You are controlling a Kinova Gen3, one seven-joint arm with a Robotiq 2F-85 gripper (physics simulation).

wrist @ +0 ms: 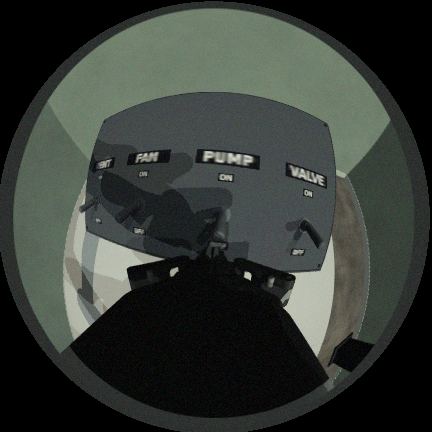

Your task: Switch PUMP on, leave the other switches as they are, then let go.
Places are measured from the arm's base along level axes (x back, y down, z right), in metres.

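Pixels of known places: gripper, fingertip midpoint: (212, 253).
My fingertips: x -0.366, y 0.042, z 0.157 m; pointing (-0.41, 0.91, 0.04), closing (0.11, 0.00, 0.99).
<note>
For each thing: its middle in the pictures, then the offset to it from my fingertips. "*": a spot on its surface instead. Level surfaces: height alone.
- dark grey switch panel, body centre: (191, 178) dx -0.128, dy +0.005, dz -0.030 m
- PUMP label, body centre: (227, 157) dx -0.107, dy -0.058, dz +0.027 m
- tag, surface spot: (226, 177) * dx -0.083, dy -0.046, dz +0.023 m
- PUMP lever, body centre: (219, 223) dx -0.027, dy -0.044, dz +0.010 m
- VALVE lever, body centre: (313, 234) dx -0.002, dy -0.044, dz +0.128 m
- FAN lever, body centre: (127, 210) dx -0.051, dy -0.044, dz -0.107 m
- VENT lever, body centre: (87, 204) dx -0.076, dy -0.044, dz -0.225 m
- pale surface, surface height: dy +0.070 m
A dark grey switch panel (215, 120) faces me in the wrist view. The PUMP label (228, 159) is at its middle, with an ON tag (226, 177) below it. The PUMP lever (221, 227) is tilted down, away from ON; its OFF tag is mostly hidden by the fingertips. My gripper (212, 253) is shut and empty. Its tips are at the lower end of the PUMP lever in the view; whether they touch it I cannot tell. The VALVE lever (313, 234), the FAN lever (129, 212) and the VENT lever (89, 205) also point downward.
The FAN and VENT switches stand left of PUMP, the VALVE switch right. Shadows fall over the left and middle of the panel (280, 125). A pale surface (310, 300) shows below the panel, with a brown surface (350, 250) at the right. Green walls (215, 50) stand behind.
</note>
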